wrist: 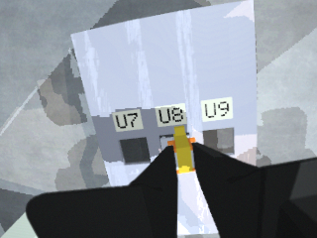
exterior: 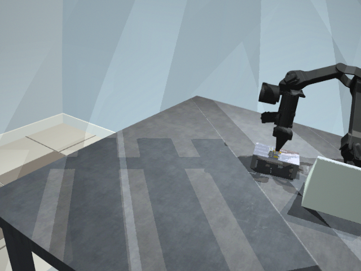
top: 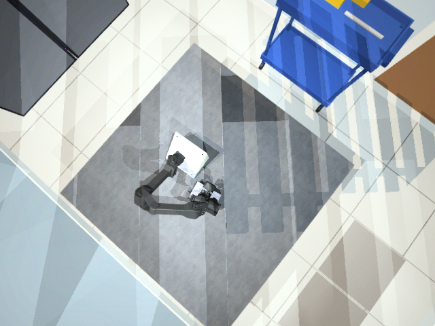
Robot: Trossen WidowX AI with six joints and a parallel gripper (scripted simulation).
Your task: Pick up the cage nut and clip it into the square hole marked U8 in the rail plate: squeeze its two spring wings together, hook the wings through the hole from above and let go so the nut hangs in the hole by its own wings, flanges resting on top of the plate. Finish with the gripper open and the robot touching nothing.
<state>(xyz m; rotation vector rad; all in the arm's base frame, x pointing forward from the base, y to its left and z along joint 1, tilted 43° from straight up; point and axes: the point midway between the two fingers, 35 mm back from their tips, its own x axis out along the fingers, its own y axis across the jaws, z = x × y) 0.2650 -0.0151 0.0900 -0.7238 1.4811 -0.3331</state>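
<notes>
My gripper tip is 10 mm above the cage nut.
</notes>
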